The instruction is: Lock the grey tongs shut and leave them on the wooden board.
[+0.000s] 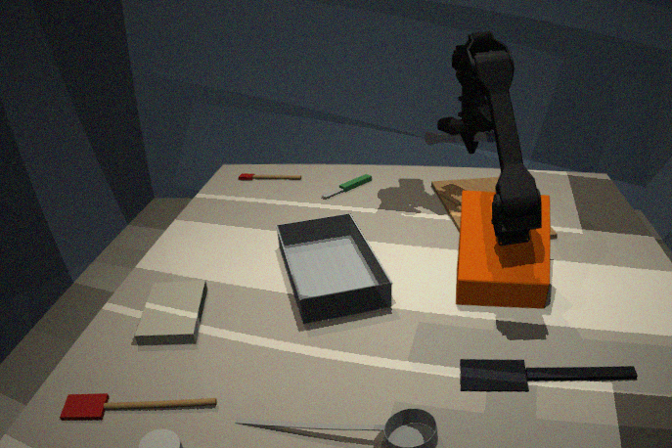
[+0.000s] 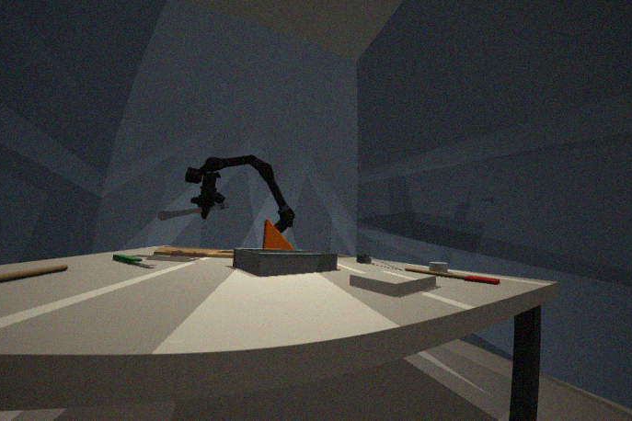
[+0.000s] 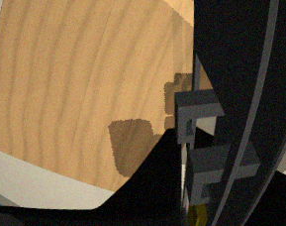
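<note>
The wooden board lies 160 mm below my gripper tip and 60 mm behind it. From my gripper tip the other things lie so: green-handled tool: 340 mm ahead, 160 mm below, 140 mm to the right; yellow mark: 50 mm above; grey roasting tin: 340 mm ahead, 290 mm to the left, 130 mm below.
</note>
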